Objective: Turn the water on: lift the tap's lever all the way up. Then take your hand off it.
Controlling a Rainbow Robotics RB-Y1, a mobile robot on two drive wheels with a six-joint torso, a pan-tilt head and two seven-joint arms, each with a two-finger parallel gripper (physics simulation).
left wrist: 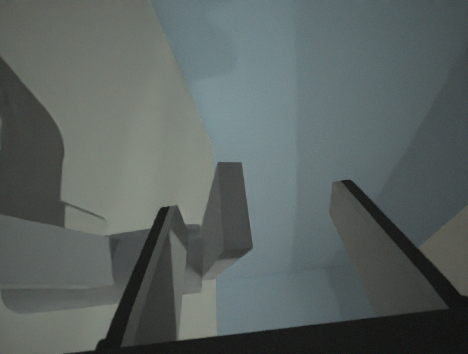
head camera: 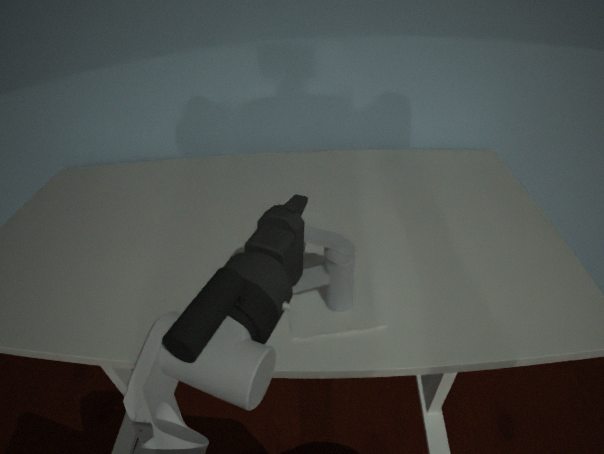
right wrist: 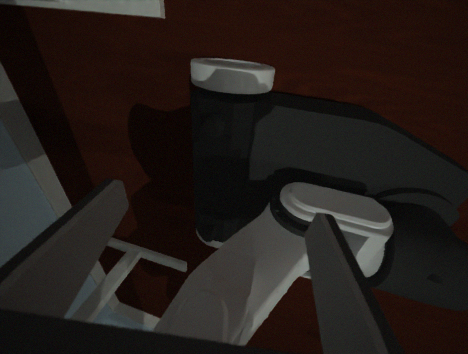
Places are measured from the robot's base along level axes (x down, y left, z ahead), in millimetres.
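Pixels of known places: left gripper, between the fingertips: (left wrist: 255, 208) (head camera: 300, 220); right gripper, between the fingertips: (right wrist: 218, 208).
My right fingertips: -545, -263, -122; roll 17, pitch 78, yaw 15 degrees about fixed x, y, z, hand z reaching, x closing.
Behind a point stands the place of what it marks, as x, y, z.
The tap's pale upright post (head camera: 341, 285) {-1024, -12, 311} stands in the middle of the table in the head view. Its lever (head camera: 325, 236) {-1110, 11, 330} (left wrist: 232, 207) {-1133, 77, 319} leaves the post top, with a seam showing below, and looks raised. Its far end is hidden behind my left gripper in the head view. In the left wrist view, its block-shaped end shows just inside the left-hand finger, apart from the right-hand one; contact is unclear. My left gripper (head camera: 298, 201) {-1138, 47, 334} (left wrist: 255, 208) {-1138, 47, 334} is partly open and grips nothing. My right gripper (right wrist: 218, 208) {-545, -263, -122} is open and empty, away from the tap.
The tap stands on a thin base plate (head camera: 350, 327) {-957, -27, 277} on the white table (head camera: 450, 300) {-951, -214, 334}. A blue wall (head camera: 450, 100) {-1105, -377, 988} rises behind it. The right wrist view shows the robot's dark and white body parts (right wrist: 225, 160) {-191, -77, -24} over the red-brown floor (right wrist: 325, 40) {-1, -352, -196}, with a pale table leg (right wrist: 112, 285) {-248, 818, 541} at lower left.
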